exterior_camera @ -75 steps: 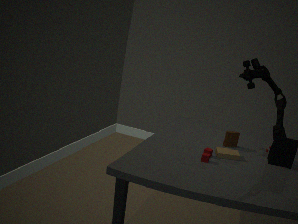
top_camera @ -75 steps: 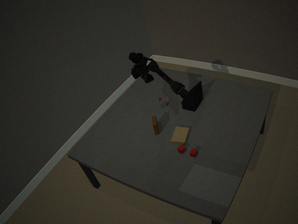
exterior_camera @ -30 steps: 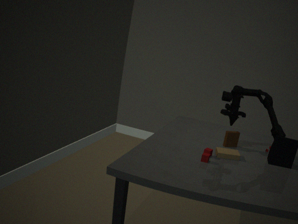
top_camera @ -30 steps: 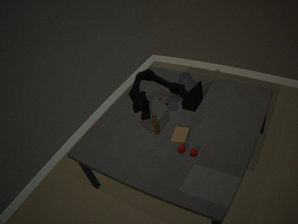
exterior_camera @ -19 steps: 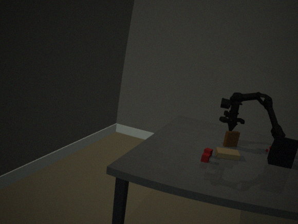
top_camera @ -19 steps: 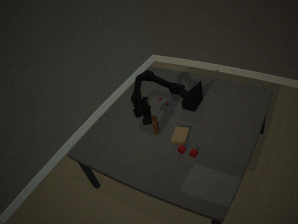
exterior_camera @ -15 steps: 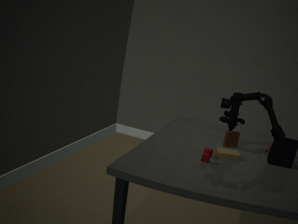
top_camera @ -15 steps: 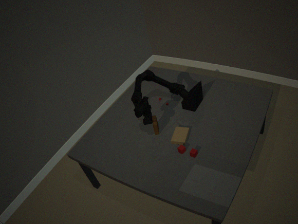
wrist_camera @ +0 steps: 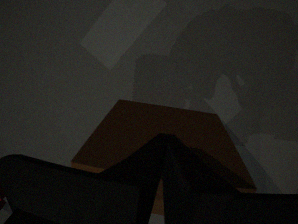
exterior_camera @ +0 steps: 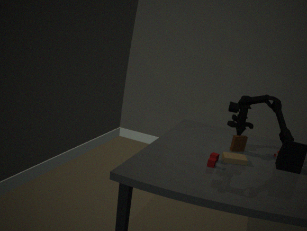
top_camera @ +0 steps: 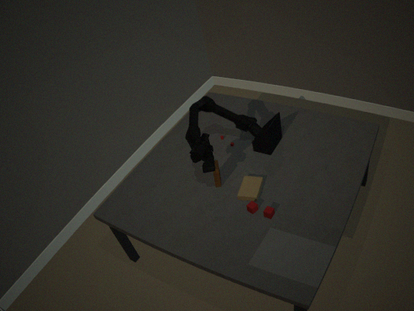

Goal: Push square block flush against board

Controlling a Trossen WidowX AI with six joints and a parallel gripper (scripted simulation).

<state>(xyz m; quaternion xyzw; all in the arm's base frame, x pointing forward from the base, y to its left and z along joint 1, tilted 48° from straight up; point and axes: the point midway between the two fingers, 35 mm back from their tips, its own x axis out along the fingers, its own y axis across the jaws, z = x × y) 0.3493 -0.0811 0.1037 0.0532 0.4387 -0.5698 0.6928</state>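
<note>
Now: the tan board 220 mm to the left of my gripper tip, 70 mm below it and 10 mm behind it. Also, from my gripper tip: square block (30 mm below, 20 mm to the left, 20 mm behind).
</note>
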